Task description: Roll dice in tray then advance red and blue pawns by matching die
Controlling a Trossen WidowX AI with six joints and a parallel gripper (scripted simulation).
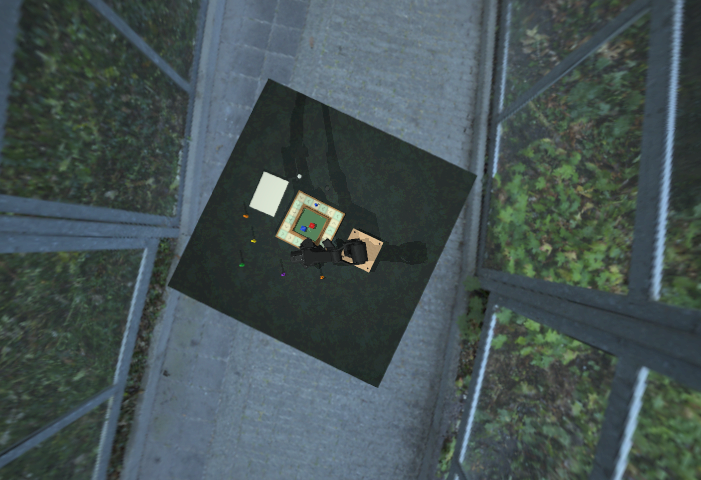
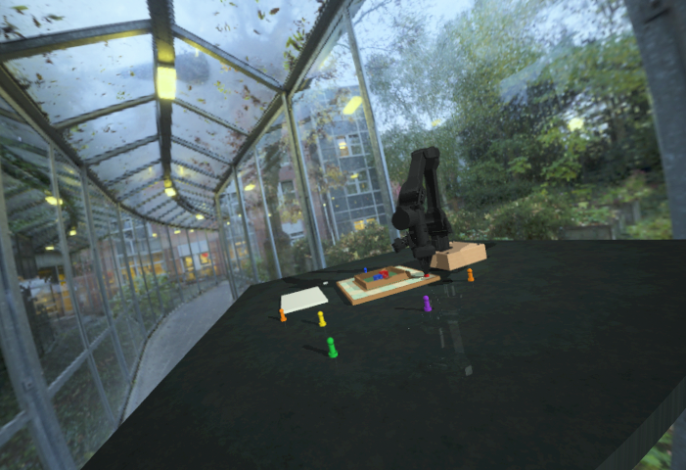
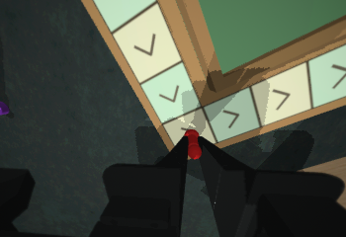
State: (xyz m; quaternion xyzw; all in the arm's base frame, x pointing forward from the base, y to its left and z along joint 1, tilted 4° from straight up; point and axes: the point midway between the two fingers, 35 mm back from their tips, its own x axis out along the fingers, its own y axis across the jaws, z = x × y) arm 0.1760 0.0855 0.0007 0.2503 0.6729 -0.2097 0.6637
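My gripper tip is 9 cm short of the blue pawn, 25 cm to the left of it and 1 cm below it. The rest, counted from my gripper tip: green tray: 9 cm ahead, 13 cm to the right, 1 cm below; purple pawn: 16 cm ahead, 17 cm to the left, 1 cm below; red pawn: 1 cm above.
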